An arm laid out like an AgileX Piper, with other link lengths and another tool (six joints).
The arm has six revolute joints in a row. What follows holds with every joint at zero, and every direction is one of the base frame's.
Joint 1 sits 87.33 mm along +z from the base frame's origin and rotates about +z.
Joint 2 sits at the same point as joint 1 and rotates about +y.
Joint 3 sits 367.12 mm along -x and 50.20 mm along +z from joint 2 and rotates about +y.
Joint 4 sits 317.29 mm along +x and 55.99 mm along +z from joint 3 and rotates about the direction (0.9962, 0, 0.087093).
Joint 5 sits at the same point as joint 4 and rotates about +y.
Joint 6 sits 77.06 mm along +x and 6.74 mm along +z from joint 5 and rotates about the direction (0.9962, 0, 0.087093).
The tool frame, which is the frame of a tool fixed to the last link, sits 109.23 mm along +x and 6.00 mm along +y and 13.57 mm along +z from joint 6; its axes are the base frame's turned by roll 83.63, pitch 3.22 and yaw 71.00 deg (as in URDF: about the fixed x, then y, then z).
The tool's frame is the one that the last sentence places.
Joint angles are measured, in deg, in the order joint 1, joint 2, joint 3, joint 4, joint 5, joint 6. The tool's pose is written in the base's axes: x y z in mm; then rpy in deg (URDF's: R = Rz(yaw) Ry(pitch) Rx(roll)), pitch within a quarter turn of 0, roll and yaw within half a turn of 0. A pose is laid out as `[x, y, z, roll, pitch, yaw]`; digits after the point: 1 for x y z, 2 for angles.
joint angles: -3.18 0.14 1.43 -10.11 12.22 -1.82
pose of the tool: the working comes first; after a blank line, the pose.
Where each joint sits with the arm in this pose, in the base's axes (m; each line is computed from the numbers above, not from the rounded line before):
joint 1: 0.0000 0.0000 0.0873
joint 2: 0.0000 0.0000 0.0873
joint 3: -0.3664 0.0204 0.1384
joint 4: -0.0482 0.0027 0.1857
joint 5: -0.0482 0.0027 0.1857
joint 6: 0.0279 -0.0044 0.1741
the tool: 0.1372 -0.0079 0.1603

[137.2, -7.9, 160.3, 92.96, 18.89, 67.86]
